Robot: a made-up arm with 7 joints. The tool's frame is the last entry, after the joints.
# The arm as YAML. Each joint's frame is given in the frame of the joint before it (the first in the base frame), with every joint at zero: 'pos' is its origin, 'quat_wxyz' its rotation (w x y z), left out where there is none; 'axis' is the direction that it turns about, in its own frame. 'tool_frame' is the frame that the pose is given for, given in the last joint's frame.
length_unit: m
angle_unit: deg
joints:
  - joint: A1
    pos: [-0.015, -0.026, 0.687]
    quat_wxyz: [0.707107, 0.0, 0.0, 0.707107]
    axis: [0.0, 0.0, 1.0]
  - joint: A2
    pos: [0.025, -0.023, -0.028]
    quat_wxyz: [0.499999, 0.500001, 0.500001, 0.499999]
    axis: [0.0, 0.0, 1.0]
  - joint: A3
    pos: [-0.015, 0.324, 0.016]
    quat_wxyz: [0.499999, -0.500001, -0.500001, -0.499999]
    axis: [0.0, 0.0, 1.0]
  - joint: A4
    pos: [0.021, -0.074, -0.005]
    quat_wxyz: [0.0, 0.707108, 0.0, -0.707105]
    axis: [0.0, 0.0, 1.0]
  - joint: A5
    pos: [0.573, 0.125, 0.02]
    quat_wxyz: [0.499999, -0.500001, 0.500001, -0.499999]
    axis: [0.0, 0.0, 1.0]
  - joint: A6
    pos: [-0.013, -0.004, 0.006]
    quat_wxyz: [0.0, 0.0, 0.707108, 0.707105]
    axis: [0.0, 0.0, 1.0]
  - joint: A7
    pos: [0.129, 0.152, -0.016]
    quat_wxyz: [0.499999, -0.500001, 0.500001, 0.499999]
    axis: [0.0, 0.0, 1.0]
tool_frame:
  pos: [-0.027, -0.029, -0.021]
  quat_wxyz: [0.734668, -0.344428, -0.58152, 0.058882]
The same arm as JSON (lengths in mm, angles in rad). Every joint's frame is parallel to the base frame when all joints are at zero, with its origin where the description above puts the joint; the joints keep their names.
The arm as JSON. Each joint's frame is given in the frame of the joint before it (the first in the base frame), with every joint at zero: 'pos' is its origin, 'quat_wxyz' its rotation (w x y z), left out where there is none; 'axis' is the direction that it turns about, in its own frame. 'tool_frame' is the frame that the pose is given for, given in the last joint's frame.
{"length_unit": "mm", "angle_unit": "rad", "joints": [{"joint": "A1", "pos": [-15.0, -26.0, 687.0], "axis": [0.0, 0.0, 1.0]}, {"joint": "A2", "pos": [23.0, 25.0, -28.0], "axis": [0.0, 1.0, 0.0]}, {"joint": "A3", "pos": [15.0, 16.0, 324.0], "axis": [0.0, 0.0, 1.0]}, {"joint": "A4", "pos": [74.0, 21.0, -5.0], "axis": [0.0, -1.0, 0.0]}, {"joint": "A5", "pos": [125.0, -20.0, -573.0], "axis": [0.0, 0.0, -1.0]}, {"joint": "A6", "pos": [13.0, -4.0, -6.0], "axis": [0.0, 1.0, 0.0]}, {"joint": "A7", "pos": [129.0, -16.0, -152.0], "axis": [0.0, 0.0, -1.0]}], "tool_frame": {"pos": [29.0, 27.0, 21.0], "quat_wxyz": [0.167651, -0.477852, 0.561122, 0.654746]}}
